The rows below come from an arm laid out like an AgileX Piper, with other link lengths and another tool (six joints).
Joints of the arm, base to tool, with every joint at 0 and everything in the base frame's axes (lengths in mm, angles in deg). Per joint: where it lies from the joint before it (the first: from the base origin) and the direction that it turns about. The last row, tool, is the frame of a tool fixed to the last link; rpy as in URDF.
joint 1: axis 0 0 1 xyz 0 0 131.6
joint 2: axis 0 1 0 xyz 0 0 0
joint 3: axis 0 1 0 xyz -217.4 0 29.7
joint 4: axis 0.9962 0 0.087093 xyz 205.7 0 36.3
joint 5: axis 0 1 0 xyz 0 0 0
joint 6: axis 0.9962 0 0.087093 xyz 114.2 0 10
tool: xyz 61.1 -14 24.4 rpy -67.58 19.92 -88.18
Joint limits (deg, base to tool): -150..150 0..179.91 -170..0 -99.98..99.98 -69.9..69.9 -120..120
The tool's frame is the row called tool.
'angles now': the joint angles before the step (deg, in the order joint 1, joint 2, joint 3, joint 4, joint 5, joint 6). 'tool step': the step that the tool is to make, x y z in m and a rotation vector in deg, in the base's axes. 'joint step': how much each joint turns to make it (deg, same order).
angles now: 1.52 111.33 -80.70 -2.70 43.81 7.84
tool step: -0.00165 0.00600 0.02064 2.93 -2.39 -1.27
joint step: -0.01 -3.52 0.08 3.16 0.97 -0.04
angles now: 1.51 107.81 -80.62 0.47 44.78 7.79
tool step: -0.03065 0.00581 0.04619 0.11 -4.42 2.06
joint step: 0.76 -13.40 7.01 0.70 1.98 -1.65
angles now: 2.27 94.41 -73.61 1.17 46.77 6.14
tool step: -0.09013 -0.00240 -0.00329 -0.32 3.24 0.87
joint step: 0.09 -21.46 21.50 0.16 3.23 -0.84
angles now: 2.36 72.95 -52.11 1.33 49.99 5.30
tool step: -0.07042 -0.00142 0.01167 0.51 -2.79 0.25
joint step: 0.01 -22.96 12.43 0.42 7.73 -0.12
